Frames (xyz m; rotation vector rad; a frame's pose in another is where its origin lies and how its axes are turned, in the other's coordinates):
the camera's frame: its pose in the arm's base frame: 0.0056 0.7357 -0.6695 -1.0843 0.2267 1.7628
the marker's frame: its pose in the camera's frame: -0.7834 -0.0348 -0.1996 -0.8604 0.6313 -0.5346
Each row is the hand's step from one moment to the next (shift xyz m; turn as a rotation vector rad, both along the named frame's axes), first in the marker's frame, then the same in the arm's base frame.
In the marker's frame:
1: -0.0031 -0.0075 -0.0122 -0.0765 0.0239 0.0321
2: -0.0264 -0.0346 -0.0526 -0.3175 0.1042 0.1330
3: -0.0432 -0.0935 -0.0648 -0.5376 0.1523 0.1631
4: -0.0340 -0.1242 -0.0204 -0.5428 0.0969 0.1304
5: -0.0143 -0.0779 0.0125 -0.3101 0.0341 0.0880
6: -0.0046 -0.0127 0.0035 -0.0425 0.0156 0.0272
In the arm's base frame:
1: 0.0074 -0.0033 0.0122 -0.0739 -0.0444 0.0053
2: 0.0234 -0.0204 0.0608 -0.3063 -0.1875 0.0184
3: 0.0221 0.0004 0.1197 -0.4711 -0.3336 0.0749
4: -0.0059 0.0474 0.1213 -0.4492 -0.3184 0.1336
5: -0.0185 0.0466 0.0625 -0.2669 -0.1618 0.0875
6: -0.0056 0.0070 0.0107 -0.0482 -0.0214 -0.0026

